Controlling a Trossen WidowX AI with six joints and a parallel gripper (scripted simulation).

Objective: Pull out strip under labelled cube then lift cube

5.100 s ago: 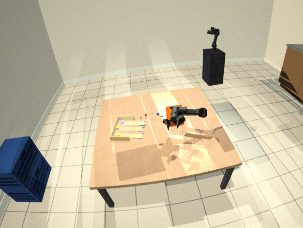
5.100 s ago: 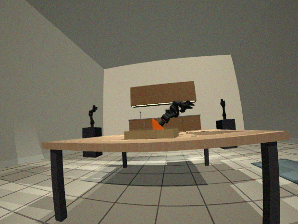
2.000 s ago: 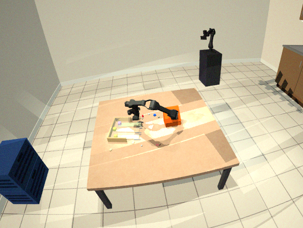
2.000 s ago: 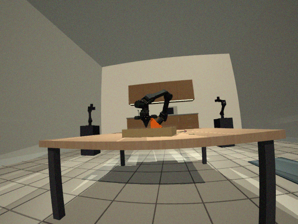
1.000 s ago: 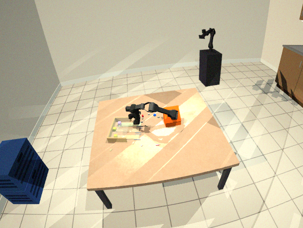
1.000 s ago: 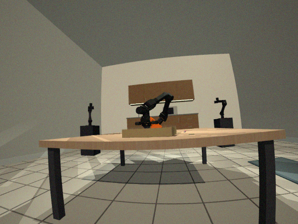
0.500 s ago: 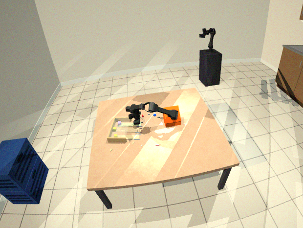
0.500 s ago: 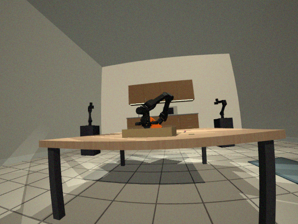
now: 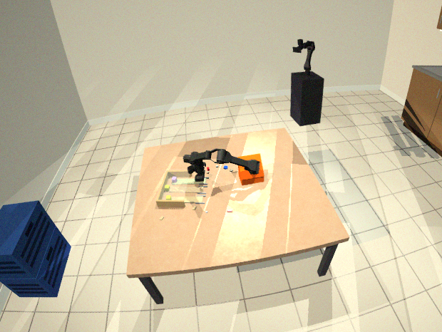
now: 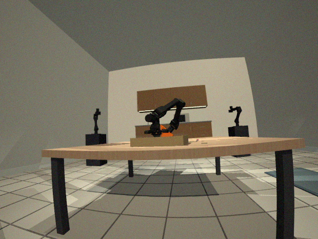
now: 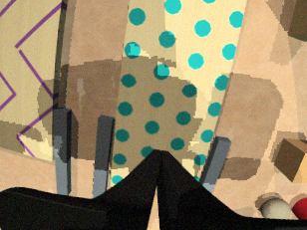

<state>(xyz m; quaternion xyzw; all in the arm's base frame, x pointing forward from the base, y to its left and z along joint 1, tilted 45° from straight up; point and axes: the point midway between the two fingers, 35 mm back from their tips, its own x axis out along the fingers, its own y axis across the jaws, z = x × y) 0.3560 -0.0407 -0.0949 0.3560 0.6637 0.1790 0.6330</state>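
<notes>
Right now my gripper tip is 1 cm past the tan cube and 9 cm to the left of it. From my gripper tip the other things lie so: pink bit 12 cm behind, 34 cm to the left; then purple zigzag strip 12 cm ahead, 6 cm to the left.
</notes>
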